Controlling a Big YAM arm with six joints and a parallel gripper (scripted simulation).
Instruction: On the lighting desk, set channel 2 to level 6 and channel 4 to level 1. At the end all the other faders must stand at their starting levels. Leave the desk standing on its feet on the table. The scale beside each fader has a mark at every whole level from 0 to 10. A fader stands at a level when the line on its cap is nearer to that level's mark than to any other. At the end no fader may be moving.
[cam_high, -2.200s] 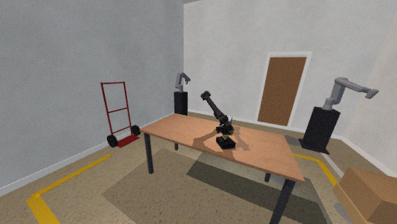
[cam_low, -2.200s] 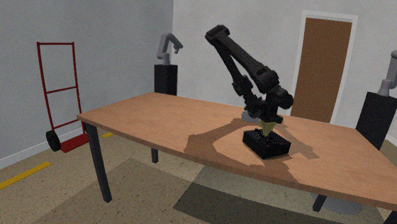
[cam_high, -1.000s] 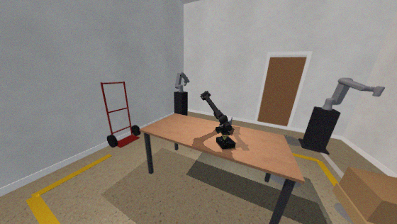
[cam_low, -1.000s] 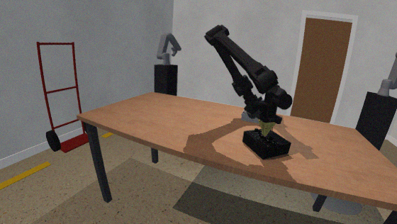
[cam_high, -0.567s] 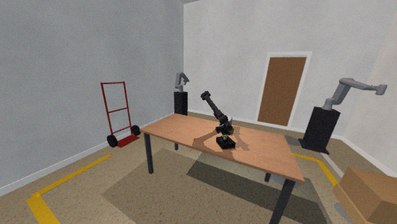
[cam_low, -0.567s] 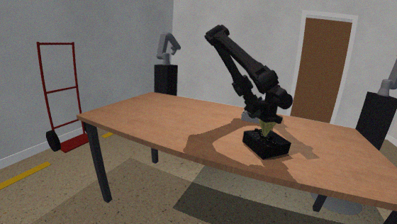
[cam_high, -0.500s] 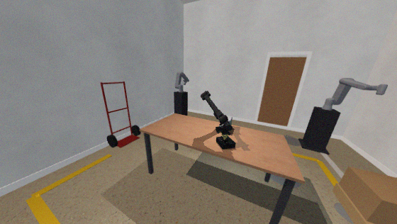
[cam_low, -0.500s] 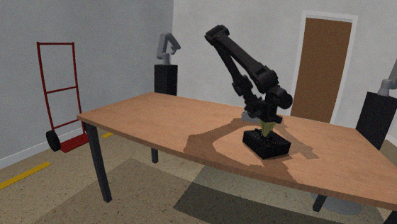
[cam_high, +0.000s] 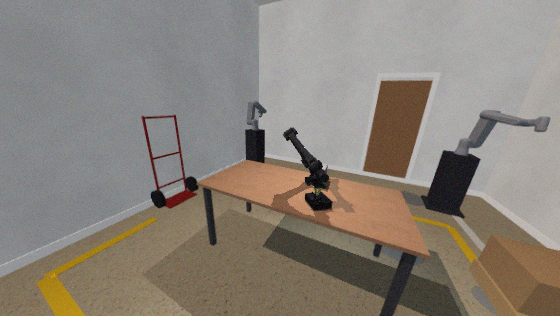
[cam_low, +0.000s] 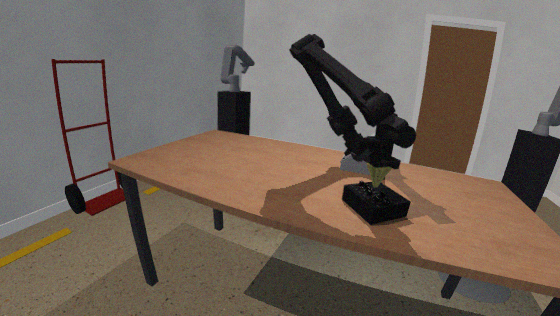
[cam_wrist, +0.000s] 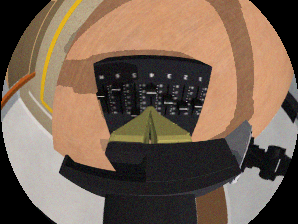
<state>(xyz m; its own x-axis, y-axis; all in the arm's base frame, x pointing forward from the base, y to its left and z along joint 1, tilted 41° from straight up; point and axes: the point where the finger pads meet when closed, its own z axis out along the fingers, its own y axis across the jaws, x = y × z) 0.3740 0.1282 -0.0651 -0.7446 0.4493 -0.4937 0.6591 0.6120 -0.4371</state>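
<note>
Now: the fader cap 10 mm ahead of my hand, 10 mm to the right of it and 20 mm below it.
</note>
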